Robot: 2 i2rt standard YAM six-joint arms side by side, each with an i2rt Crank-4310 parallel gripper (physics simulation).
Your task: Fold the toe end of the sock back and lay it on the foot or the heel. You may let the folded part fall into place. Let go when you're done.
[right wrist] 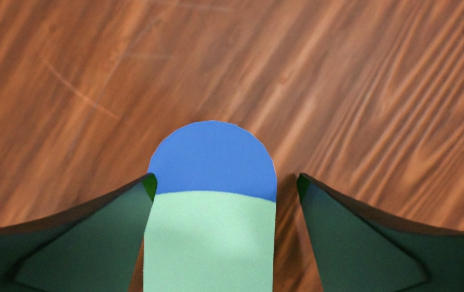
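The sock point(210, 235) lies flat in the right wrist view, running up from the bottom edge. Its rounded toe end point(214, 160) is blue and the part below it is mint green. The heel does not show. My right gripper point(227, 176) is open, with one dark green fingertip at each side of the sock near the line where blue meets green. The left fingertip overlaps the sock's left edge in the view; the right fingertip stands a little apart from its right edge. My left gripper is not in view.
A brown wooden table top point(320, 75) with diagonal grain and a few light scratches lies under and around the sock.
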